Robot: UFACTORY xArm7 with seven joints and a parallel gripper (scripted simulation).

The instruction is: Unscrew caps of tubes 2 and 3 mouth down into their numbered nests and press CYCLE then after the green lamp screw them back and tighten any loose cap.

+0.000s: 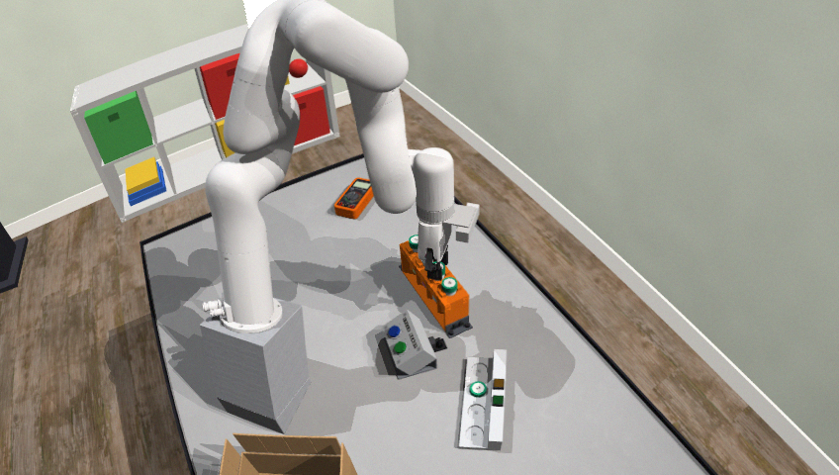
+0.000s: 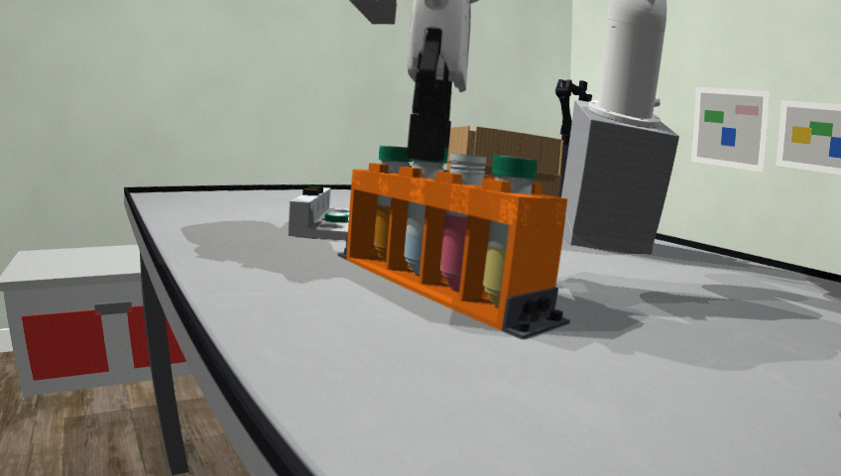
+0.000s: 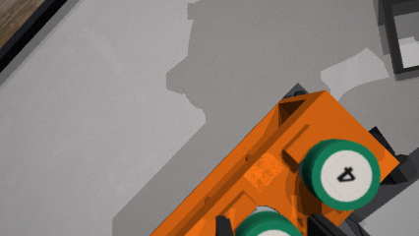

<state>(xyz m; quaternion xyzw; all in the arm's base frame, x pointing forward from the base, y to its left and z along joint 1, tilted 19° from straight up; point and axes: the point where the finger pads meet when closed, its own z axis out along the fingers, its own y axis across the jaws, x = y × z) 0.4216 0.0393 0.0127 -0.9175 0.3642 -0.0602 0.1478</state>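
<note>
Now: hand 10 mm above the cap 3. Also, from my hand: cap 4: 50 mm to the right, 20 mm below; tube 3 threaded neck: 10 mm below; cap 1: 10 mm behind, 100 mm to the left, 20 mm below.
</note>
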